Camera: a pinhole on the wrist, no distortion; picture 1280 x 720 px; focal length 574.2 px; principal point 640.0 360.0 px. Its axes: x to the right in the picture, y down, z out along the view. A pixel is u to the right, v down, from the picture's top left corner.
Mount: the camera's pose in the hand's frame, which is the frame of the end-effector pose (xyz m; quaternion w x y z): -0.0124 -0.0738 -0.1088 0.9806 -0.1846 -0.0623 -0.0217
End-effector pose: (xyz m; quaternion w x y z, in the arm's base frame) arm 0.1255 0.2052 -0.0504 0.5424 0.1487 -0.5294 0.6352
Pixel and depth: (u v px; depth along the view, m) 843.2 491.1 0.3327
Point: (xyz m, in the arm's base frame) -0.0708 0.1047 0.0185
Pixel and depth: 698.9 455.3 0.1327
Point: 0.1315 0.1913 -0.0543
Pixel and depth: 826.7 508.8 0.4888
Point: -0.2186 0.0245 0.0377
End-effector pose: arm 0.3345 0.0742 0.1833 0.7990 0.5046 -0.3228 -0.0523
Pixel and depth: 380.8 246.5 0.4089
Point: -0.0167 -0.0345 0.1492
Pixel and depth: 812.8 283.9 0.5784
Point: 0.1188 -0.2997 0.4113
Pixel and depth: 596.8 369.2 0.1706
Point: 0.2754 0.0524 0.1684
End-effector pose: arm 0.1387 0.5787 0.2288 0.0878 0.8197 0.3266 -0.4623
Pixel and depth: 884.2 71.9 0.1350
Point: 0.0594 0.6370 0.1961
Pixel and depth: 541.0 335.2 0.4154
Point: -0.0609 0.3492 0.1749
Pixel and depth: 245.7 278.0 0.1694
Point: 0.0365 0.5176 0.3321
